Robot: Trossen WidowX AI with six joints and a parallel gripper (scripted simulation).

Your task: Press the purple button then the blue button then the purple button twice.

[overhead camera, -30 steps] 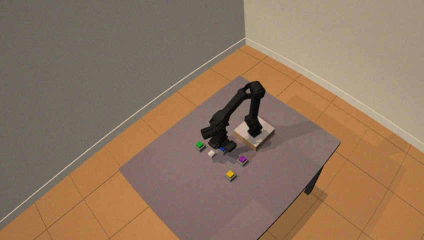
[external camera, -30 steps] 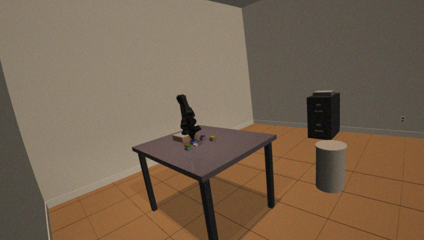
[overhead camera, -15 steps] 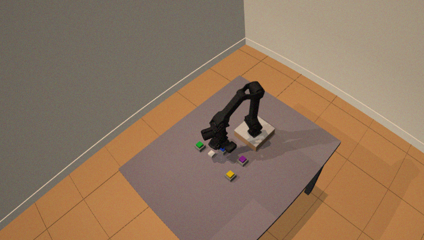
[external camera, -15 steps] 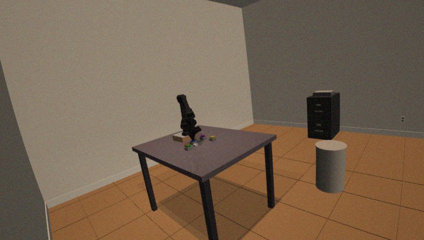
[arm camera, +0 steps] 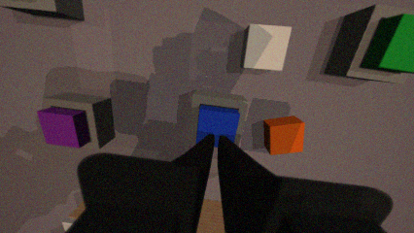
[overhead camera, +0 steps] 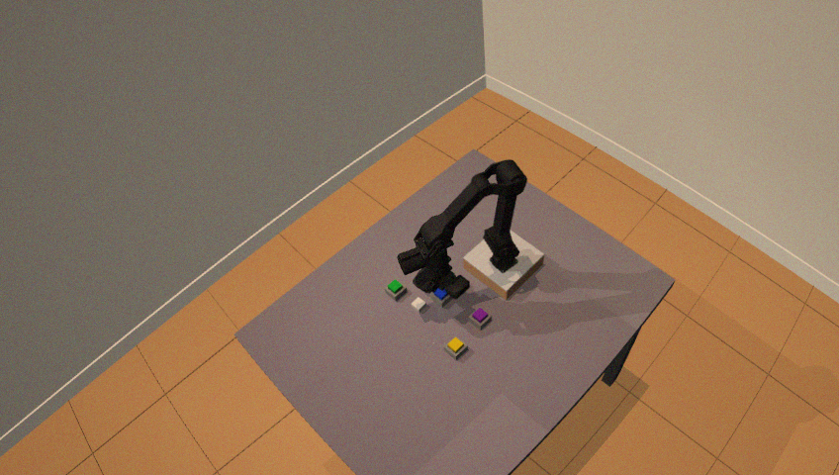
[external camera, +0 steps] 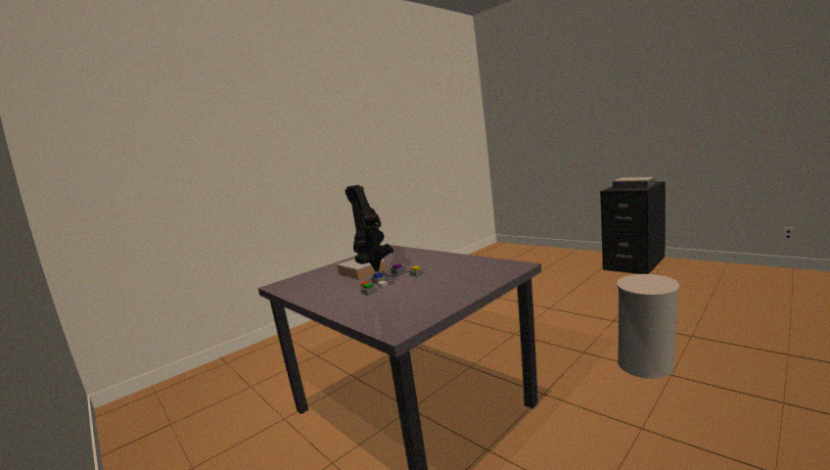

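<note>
My gripper tip is now 2 cm above the blue button. Round my gripper tip: orange block (7 cm to the right, 4 cm below); purple button (4 cm behind, 13 cm to the left, 2 cm below); white block (7 cm ahead, 2 cm to the right, 4 cm below).
</note>
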